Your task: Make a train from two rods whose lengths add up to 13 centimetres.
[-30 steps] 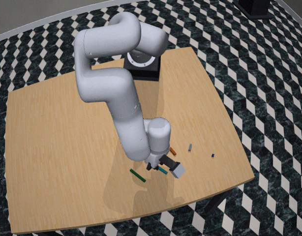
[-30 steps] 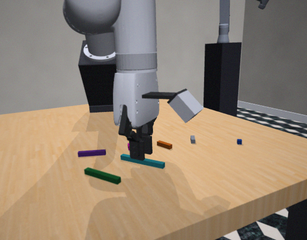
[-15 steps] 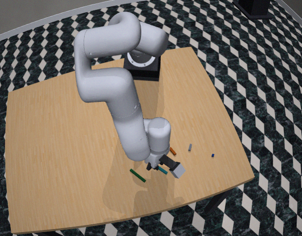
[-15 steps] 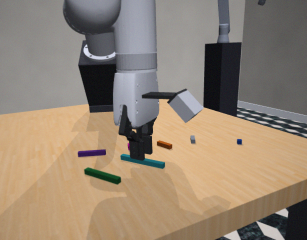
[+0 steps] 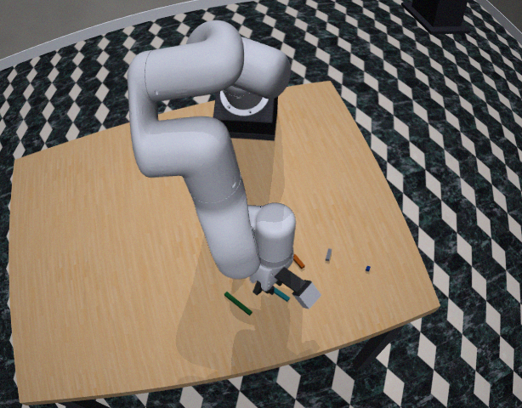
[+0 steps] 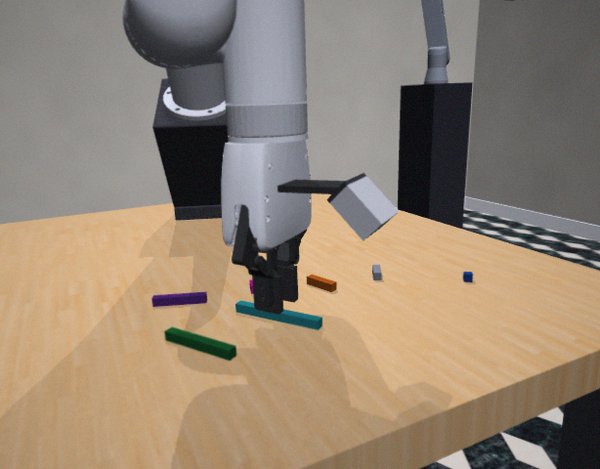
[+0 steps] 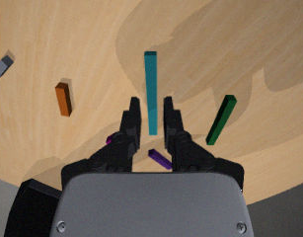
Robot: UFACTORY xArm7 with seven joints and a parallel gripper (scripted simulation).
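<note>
My gripper is now 30 mm above the turquoise rod. The rest, counted from my hand: orange rod (50 mm behind, 80 mm to the left, 30 mm below); green rod (20 mm ahead, 90 mm to the right, 30 mm below); magenta rod (80 mm behind, 10 mm to the left, 30 mm below).
</note>
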